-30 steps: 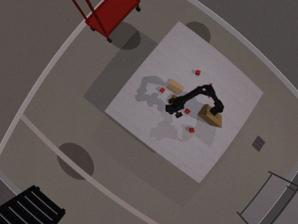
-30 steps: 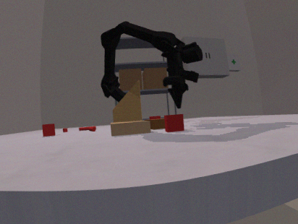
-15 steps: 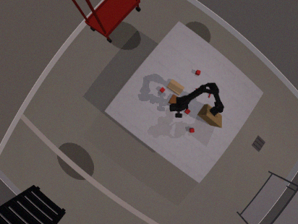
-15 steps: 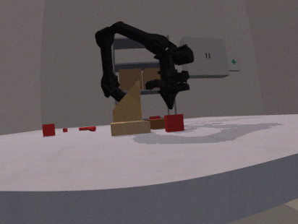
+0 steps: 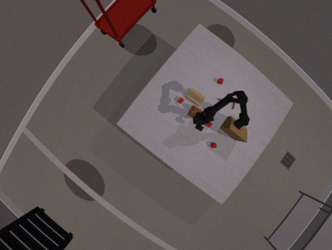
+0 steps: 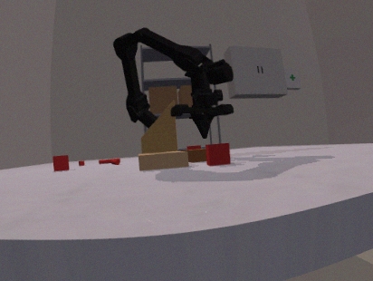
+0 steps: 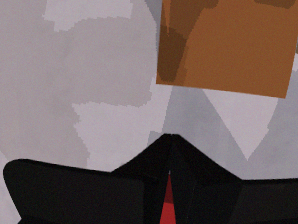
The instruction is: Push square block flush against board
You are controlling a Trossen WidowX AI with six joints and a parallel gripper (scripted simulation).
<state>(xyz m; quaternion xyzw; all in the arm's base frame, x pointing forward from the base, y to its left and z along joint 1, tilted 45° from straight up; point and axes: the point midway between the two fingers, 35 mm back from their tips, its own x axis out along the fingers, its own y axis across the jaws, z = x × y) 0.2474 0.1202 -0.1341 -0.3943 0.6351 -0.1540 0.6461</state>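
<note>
The brown square block is 80 mm ahead of my gripper tip, 10 mm to the right of it and 40 mm below it. The rest, counted from my gripper tip: tan board (180 mm ahead, 120 mm to the right, 40 mm below).
</note>
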